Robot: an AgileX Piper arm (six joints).
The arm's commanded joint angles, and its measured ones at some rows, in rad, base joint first. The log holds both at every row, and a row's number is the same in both.
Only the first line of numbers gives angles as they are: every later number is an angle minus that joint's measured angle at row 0.
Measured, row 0:
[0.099, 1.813, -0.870, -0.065, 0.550, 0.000]
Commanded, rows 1 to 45:
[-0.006, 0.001, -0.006, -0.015, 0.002, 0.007]
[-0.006, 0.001, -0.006, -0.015, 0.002, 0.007]
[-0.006, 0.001, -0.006, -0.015, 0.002, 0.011]
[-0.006, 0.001, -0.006, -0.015, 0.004, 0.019]
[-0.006, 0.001, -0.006, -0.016, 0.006, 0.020]
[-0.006, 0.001, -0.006, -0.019, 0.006, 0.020]
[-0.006, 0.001, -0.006, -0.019, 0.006, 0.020]
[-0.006, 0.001, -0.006, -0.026, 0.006, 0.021]
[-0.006, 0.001, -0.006, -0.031, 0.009, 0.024]
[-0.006, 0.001, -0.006, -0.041, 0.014, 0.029]
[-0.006, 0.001, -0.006, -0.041, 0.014, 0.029]
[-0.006, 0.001, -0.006, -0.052, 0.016, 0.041]
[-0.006, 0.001, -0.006, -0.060, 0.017, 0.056]
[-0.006, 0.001, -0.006, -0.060, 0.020, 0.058]
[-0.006, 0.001, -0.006, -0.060, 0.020, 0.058]
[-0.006, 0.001, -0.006, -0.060, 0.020, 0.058]
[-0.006, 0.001, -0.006, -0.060, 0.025, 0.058]
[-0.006, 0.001, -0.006, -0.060, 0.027, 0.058]
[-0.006, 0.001, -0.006, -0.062, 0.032, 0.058]
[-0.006, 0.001, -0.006, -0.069, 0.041, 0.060]
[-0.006, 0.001, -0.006, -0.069, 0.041, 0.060]
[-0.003, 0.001, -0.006, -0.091, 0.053, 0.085]
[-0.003, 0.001, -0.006, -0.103, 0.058, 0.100]
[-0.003, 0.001, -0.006, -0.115, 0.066, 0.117]
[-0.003, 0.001, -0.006, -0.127, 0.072, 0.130]
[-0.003, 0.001, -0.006, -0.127, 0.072, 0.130]
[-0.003, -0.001, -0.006, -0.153, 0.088, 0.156]
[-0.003, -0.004, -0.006, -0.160, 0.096, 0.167]
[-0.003, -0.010, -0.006, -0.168, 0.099, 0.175]
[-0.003, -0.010, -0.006, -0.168, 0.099, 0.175]
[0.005, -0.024, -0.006, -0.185, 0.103, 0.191]
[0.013, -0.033, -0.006, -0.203, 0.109, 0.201]
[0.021, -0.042, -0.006, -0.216, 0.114, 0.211]
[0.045, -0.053, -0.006, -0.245, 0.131, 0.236]
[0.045, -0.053, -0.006, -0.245, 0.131, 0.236]
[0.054, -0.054, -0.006, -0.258, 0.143, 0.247]
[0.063, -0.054, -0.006, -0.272, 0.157, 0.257]
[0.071, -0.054, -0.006, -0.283, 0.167, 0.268]
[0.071, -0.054, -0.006, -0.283, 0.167, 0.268]
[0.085, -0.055, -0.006, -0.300, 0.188, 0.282]
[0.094, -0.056, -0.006, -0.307, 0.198, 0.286]
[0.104, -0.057, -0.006, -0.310, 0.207, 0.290]
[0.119, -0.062, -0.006, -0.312, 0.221, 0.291]
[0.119, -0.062, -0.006, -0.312, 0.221, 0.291]
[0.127, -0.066, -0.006, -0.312, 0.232, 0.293]
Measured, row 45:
[0.108, -0.046, -0.009, -0.284, 0.194, 0.276]
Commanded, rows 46 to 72:
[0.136, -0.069, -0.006, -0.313, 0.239, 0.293]
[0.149, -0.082, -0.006, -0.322, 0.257, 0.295]
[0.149, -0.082, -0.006, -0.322, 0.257, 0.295]
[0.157, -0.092, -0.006, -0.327, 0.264, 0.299]
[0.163, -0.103, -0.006, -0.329, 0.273, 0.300]
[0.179, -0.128, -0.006, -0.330, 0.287, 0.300]
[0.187, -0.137, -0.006, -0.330, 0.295, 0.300]
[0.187, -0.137, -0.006, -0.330, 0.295, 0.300]
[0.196, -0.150, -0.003, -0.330, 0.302, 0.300]
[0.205, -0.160, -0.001, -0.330, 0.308, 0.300]
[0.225, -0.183, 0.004, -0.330, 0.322, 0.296]
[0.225, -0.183, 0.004, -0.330, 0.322, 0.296]
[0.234, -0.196, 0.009, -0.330, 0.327, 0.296]
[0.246, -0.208, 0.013, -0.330, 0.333, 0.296]
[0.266, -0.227, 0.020, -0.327, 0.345, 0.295]
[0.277, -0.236, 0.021, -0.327, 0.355, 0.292]
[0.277, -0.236, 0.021, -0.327, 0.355, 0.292]
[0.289, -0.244, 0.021, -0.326, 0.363, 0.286]
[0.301, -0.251, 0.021, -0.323, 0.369, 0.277]
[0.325, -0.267, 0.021, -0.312, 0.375, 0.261]
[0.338, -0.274, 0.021, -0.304, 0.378, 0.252]
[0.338, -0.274, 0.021, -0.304, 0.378, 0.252]
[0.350, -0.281, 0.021, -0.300, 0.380, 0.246]
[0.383, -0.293, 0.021, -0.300, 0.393, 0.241]
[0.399, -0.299, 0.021, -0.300, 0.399, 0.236]
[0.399, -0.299, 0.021, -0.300, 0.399, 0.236]
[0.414, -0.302, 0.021, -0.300, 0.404, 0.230]
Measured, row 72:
[0.377, -0.283, 0.016, -0.283, 0.372, 0.258]
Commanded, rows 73 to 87:
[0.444, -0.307, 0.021, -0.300, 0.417, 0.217]
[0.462, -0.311, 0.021, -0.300, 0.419, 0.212]
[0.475, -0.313, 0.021, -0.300, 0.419, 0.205]
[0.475, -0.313, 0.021, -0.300, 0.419, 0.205]
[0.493, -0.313, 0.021, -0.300, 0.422, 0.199]
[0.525, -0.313, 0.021, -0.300, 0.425, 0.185]
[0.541, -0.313, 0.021, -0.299, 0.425, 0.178]
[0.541, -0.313, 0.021, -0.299, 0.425, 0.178]
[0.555, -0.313, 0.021, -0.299, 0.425, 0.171]
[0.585, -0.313, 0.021, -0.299, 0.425, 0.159]
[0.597, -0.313, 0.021, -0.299, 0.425, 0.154]
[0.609, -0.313, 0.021, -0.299, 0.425, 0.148]
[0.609, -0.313, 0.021, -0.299, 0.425, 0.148]
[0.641, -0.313, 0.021, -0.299, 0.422, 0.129]
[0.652, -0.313, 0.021, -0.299, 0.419, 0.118]
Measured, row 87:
[0.621, -0.304, 0.016, -0.278, 0.414, 0.154]
